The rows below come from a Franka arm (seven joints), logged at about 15 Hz.
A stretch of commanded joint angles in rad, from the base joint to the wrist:
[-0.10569 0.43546 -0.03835 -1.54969 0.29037 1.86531 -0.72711]
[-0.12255 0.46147 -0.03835 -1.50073 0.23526 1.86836 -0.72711]
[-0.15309 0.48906 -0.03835 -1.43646 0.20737 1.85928 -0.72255]
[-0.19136 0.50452 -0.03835 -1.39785 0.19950 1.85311 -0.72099]
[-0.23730 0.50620 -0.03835 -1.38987 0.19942 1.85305 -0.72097]
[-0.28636 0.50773 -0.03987 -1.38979 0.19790 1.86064 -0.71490]
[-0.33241 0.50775 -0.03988 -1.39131 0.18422 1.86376 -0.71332]
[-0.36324 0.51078 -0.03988 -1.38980 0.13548 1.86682 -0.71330]
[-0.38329 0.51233 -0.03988 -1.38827 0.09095 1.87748 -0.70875]
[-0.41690 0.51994 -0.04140 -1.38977 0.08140 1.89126 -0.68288]
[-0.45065 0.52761 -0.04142 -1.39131 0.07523 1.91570 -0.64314]
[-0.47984 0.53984 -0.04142 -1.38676 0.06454 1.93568 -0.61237]
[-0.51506 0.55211 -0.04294 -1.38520 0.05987 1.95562 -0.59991]
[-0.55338 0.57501 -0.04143 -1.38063 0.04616 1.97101 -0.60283]
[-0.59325 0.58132 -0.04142 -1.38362 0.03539 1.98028 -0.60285]
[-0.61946 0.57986 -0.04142 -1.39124 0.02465 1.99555 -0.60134]
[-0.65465 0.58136 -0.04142 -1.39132 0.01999 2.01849 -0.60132]
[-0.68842 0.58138 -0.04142 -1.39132 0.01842 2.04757 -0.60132]
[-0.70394 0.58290 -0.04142 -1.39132 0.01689 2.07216 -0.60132]
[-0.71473 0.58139 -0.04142 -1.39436 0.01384 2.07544 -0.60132]
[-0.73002 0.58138 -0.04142 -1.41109 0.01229 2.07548 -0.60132]
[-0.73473 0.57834 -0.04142 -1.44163 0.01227 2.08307 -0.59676]
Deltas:
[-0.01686 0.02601 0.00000 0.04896 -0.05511 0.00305 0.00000]
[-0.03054 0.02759 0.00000 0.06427 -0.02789 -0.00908 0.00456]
[-0.03827 0.01546 0.00000 0.03861 -0.00787 -0.00617 0.00156]
[-0.04594 0.00168 0.00000 0.00798 -0.00008 -0.00006 0.00002]
[-0.04906 0.00153 -0.00152 0.00008 -0.00152 0.00759 0.00607]
[-0.04605 0.00002 -0.00001 -0.00152 -0.01368 0.00312 0.00158]
[-0.03083 0.00303 0.00000 0.00151 -0.04874 0.00306 0.00002]
[-0.02005 0.00155 0.00000 0.00153 -0.04453 0.01066 0.00455]
[-0.03361 0.00761 -0.00152 -0.00150 -0.00955 0.01378 0.02587]
[-0.03375 0.00767 -0.00002 -0.00154 -0.00617 0.02444 0.03974]
[-0.02919 0.01223 0.00000 0.00455 -0.01069 0.01998 0.03077]
[-0.03522 0.01227 -0.00152 0.00156 -0.00467 0.01994 0.01246]
[-0.03832 0.02290 0.00151 0.00457 -0.01371 0.01539 -0.00292]
[-0.03987 0.00631 0.00001 -0.00299 -0.01077 0.00927 -0.00002]
[-0.02621 -0.00146 0.00000 -0.00762 -0.01074 0.01527 0.00151]
[-0.03519 0.00150 0.00000 -0.00008 -0.00466 0.02294 0.00002]
[-0.03377 0.00002 0.00000 0.00000 -0.00157 0.02908 0.00000]
[-0.01552 0.00152 0.00000 0.00000 -0.00153 0.02459 0.00000]
[-0.01079 -0.00151 0.00000 -0.00304 -0.00305 0.00328 0.00000]
[-0.01529 -0.00001 0.00000 -0.01673 -0.00155 0.00004 0.00000]
[-0.00471 -0.00304 0.00000 -0.03054 -0.00002 0.00759 0.00456]

